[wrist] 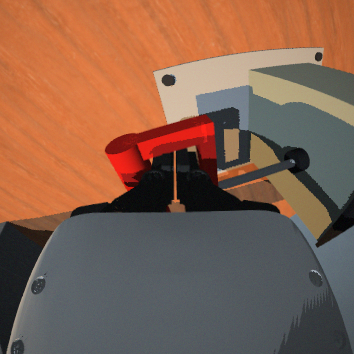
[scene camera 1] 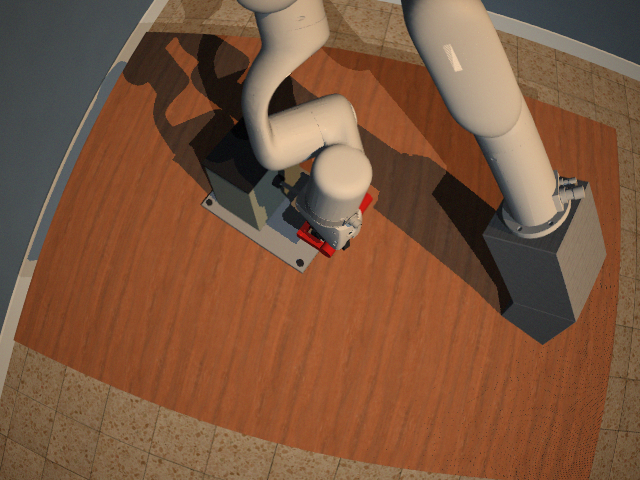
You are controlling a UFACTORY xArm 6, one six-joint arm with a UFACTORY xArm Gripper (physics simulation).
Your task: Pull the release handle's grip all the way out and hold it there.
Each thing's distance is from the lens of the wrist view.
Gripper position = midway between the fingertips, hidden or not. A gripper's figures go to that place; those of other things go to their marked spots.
my gripper [wrist: 174, 151]: 0.13 m
light grey base plate [wrist: 217, 86]: 0.21 m
